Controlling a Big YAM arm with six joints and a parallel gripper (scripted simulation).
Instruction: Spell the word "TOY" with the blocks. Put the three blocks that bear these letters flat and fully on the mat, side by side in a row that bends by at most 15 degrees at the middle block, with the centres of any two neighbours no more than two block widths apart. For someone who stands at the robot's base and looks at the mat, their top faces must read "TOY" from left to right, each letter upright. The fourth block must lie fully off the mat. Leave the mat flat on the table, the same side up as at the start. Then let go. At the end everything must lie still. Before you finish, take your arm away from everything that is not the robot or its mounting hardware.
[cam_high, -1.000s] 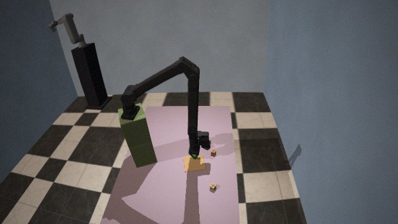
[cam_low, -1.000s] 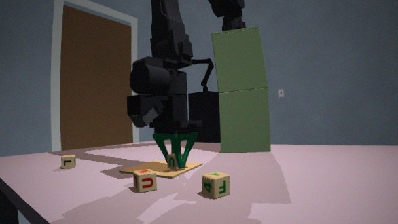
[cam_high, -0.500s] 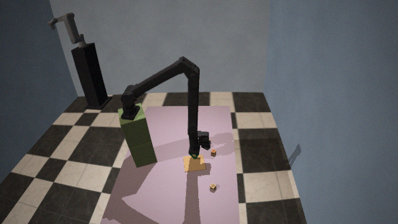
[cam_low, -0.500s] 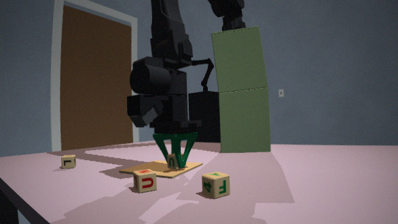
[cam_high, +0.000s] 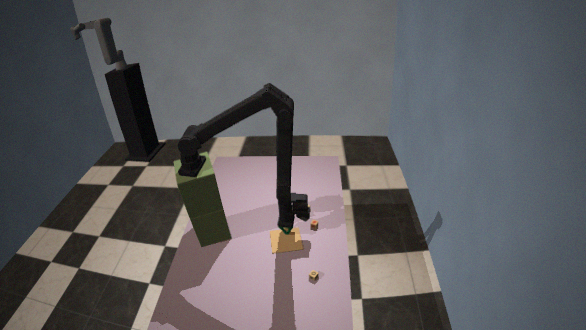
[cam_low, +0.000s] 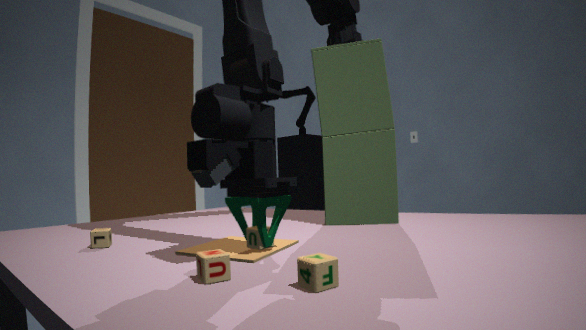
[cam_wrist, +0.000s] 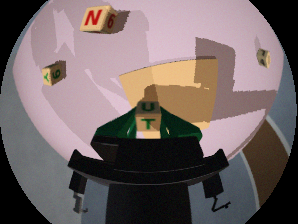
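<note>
The tan mat is 50 mm to the right of my hand and 20 mm below it. From my hand the other things lie so: letter block: 160 mm to the left, 70 mm ahead; then black-lettered block: 240 mm to the right, 150 mm ahead.
</note>
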